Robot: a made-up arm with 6 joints.
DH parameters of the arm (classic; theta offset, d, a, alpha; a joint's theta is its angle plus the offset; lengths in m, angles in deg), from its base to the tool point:
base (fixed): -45 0 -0.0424 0
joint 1: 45 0.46 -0.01 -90
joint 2: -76.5 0 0.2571 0
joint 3: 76.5 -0.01 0.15 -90
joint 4: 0 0.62 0 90
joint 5: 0 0 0.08 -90
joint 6: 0 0 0.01 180
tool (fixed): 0 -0.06 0 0
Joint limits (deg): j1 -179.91..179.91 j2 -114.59..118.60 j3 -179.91..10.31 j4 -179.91..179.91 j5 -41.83..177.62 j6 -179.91..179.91
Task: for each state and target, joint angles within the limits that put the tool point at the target. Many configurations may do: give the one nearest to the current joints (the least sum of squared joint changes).
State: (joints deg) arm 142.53 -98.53 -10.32 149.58 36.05 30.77
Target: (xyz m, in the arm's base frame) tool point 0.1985 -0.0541 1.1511
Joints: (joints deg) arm 155.21 -113.24 -55.28 147.46 42.20 29.80
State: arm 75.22 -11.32 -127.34 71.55 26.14 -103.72
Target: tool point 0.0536 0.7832 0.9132
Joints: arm 87.47 1.82 -94.56 73.93 25.16 -104.67
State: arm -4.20 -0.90 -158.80 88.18 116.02 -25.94
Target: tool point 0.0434 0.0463 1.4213
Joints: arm -31.78 8.06 -178.59 85.03 91.53 -26.72
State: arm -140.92 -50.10 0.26 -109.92 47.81 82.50
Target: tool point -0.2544 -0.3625 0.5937
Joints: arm -125.99 -89.74 4.59 -116.03 16.43 83.52
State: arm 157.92 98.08 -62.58 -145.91 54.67 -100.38
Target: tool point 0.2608 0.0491 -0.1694
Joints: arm 179.49 100.95 -44.64 -145.52 56.19 -100.69
